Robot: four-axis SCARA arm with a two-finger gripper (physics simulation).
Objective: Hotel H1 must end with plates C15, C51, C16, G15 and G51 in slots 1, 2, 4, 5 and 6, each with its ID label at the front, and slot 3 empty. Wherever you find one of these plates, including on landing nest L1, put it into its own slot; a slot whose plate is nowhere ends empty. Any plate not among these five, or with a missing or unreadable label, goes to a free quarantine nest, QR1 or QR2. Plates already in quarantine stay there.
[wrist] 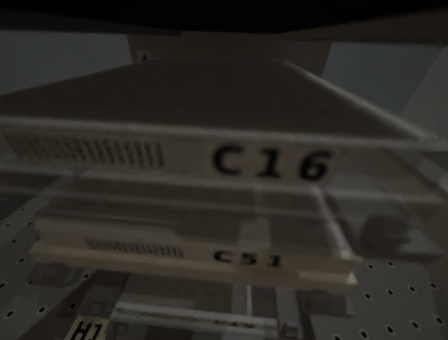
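Places are measured from the arm's base along level axes (x up, y back, z right), in millimetres.
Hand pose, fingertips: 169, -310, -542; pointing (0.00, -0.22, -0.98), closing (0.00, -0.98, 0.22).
Note:
Each offset is from my fingertips to the top centre of the thing, as dx, dy, dz. "*": to the spot under its first point. Level surfaces: height alone.
A translucent plate labelled C16 {+30, +5, +15} (215, 157) fills the middle of the wrist view, very close, its barcode and ID label facing me. Below it a cream plate labelled C51 {+2, +5, +15} (195, 252) rests on side supports, its label also in front. Lower still is the front edge of a clear plate {-54, +5, +15} (170, 316); its small lettering is too blurred to read surely. These plates are stacked apart in hotel H1, whose tag {-156, +112, +50} (86, 329) shows at the bottom left. A small tag 4 {* +28, +51, -60} (143, 57) shows behind C16; I cannot tell which slot C16 occupies. My gripper's fingers do not show.
A black underside {* +45, +4, +37} (225, 17) hangs across the top of the view, close above C16. Grey side supports {* -8, -15, +88} (327, 302) stand out at the right under C51. The perforated deck {dx -156} (400, 305) shows low on both sides. A blue-grey wall (60, 65) lies behind.

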